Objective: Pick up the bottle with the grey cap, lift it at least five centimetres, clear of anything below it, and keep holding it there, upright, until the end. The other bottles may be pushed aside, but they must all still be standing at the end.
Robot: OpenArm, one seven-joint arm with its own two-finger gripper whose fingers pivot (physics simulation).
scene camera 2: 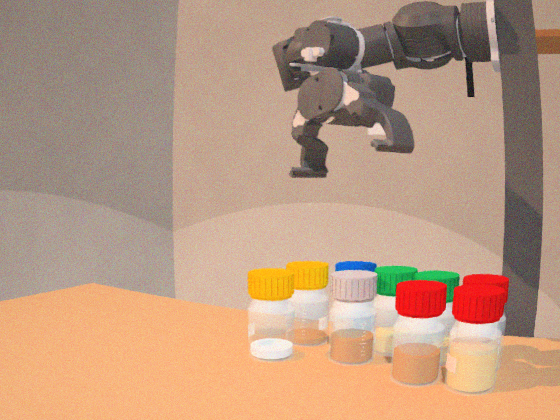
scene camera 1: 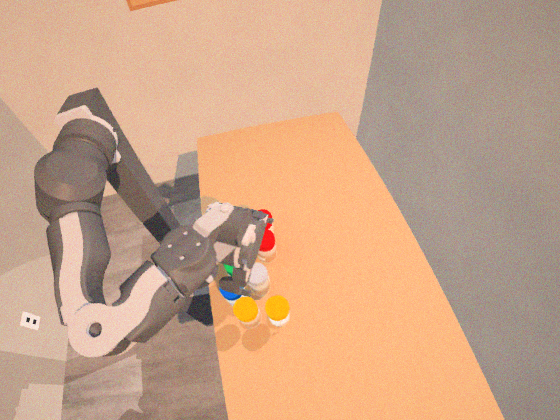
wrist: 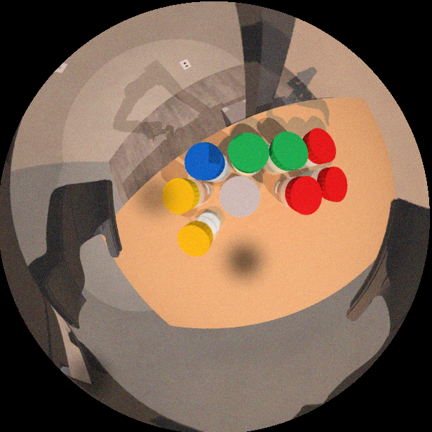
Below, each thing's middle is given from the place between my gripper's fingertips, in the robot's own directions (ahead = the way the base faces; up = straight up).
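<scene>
The blue-capped bottle [wrist: 204, 161] is 70 mm behind my hand, 10 mm to the right of it and 180 mm below it. There's a red-capped bottle [scene camera 2: 418, 334] too, and that's 100 mm to the left of my hand, 30 mm ahead of it and 180 mm below it. As for the grey-capped bottle [scene camera 2: 352, 318], my gripper is 10 mm to the right of it and 180 mm above it.
</scene>
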